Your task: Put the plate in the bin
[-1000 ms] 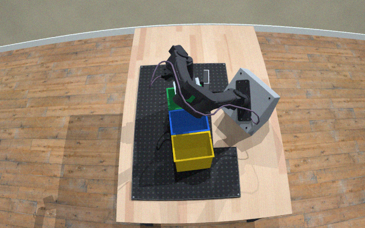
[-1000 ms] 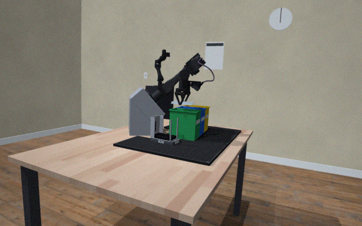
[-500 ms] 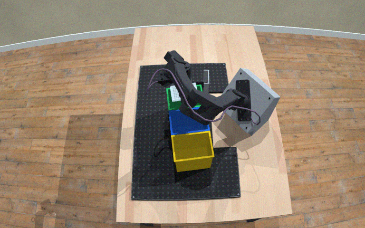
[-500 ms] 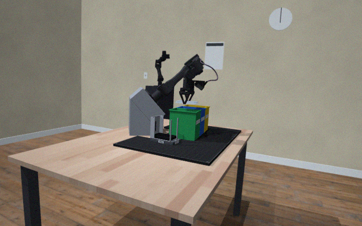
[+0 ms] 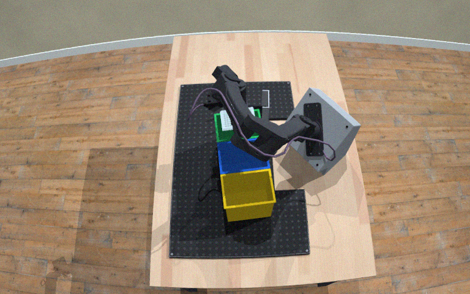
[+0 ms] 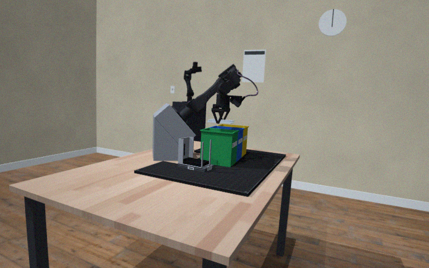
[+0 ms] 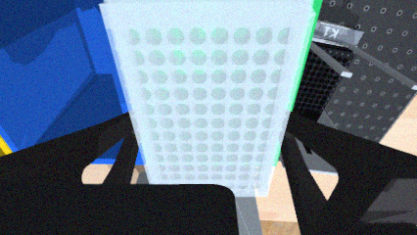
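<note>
Now: the green bin 140 mm below my hand. From my hand the other things lie so: dark plate 200 mm below, 170 mm to the right; then white 96-well plate right at my hand; then blue bin 140 mm below, 120 mm to the left, 50 mm behind.
</note>
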